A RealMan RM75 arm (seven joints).
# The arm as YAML. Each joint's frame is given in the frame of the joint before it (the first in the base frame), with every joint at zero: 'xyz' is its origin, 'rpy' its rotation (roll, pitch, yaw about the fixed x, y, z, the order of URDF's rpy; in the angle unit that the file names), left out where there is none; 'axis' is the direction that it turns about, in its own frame. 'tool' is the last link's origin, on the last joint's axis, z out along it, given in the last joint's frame.
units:
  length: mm
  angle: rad
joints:
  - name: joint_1
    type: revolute
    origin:
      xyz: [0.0, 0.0, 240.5]
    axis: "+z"
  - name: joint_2
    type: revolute
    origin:
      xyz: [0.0, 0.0, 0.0]
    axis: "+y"
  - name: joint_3
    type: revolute
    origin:
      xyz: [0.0, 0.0, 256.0]
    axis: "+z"
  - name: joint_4
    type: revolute
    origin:
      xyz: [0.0, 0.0, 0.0]
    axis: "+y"
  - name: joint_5
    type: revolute
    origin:
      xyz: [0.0, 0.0, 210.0]
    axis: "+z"
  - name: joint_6
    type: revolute
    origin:
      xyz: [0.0, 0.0, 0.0]
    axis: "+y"
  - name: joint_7
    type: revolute
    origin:
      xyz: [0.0, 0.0, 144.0]
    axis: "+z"
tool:
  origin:
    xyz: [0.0, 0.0, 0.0]
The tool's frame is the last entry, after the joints.
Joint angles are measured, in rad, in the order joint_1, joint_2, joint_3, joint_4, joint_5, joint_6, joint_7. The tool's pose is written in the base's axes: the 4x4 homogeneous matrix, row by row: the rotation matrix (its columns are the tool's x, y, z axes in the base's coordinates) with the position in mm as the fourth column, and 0 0 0 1 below. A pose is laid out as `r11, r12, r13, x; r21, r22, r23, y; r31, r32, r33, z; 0, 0, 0, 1`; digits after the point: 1 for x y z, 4 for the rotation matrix.
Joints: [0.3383, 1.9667, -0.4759, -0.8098, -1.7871, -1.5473, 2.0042]
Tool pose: 0.2364, -0.9161, -0.3239, 328.3; -0.5365, -0.4010, 0.7425, 312.7; -0.8101, -0.0018, -0.5863, 126.2; 0, 0, 0, 1
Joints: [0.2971, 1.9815, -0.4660, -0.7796, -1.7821, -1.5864, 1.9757]
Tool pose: 0.2018, -0.9195, -0.3374, 337.7; -0.5540, -0.3913, 0.7349, 293.5; -0.8077, 0.0386, -0.5883, 114.9; 0, 0, 0, 1
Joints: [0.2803, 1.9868, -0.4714, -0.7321, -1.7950, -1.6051, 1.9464]
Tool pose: 0.1820, -0.9207, -0.3453, 343.5; -0.5844, -0.3838, 0.7150, 282.5; -0.7908, 0.0716, -0.6078, 100.8; 0, 0, 0, 1
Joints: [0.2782, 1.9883, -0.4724, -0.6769, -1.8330, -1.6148, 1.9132]
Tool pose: 0.1744, -0.9220, -0.3457, 348.3; -0.6231, -0.3752, 0.6863, 274.8; -0.7624, 0.0957, -0.6399, 85.2; 0, 0, 0, 1
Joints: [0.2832, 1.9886, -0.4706, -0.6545, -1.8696, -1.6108, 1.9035]
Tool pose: 0.1759, -0.9260, -0.3341, 351.0; -0.6495, -0.3642, 0.6675, 272.6; -0.7398, 0.0996, -0.6655, 77.3; 0, 0, 0, 1
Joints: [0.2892, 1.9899, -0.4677, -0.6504, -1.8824, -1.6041, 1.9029]
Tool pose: 0.1774, -0.9278, -0.3282, 351.1; -0.6552, -0.3602, 0.6641, 274.0; -0.7344, 0.0972, -0.6718, 75.3; 0, 0, 0, 1
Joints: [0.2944, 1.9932, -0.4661, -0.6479, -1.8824, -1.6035, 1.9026]
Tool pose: 0.1758, -0.9261, -0.3338, 349.4; -0.6548, -0.3632, 0.6629, 275.5; -0.7351, 0.1020, -0.6702, 73.7; 0, 0, 0, 1
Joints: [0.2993, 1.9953, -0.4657, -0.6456, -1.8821, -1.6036, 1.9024]
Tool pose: 0.1755, -0.9242, -0.3392, 347.8; -0.6548, -0.3669, 0.6608, 276.9; -0.7352, 0.1061, -0.6695, 72.4; 0, 0, 0, 1
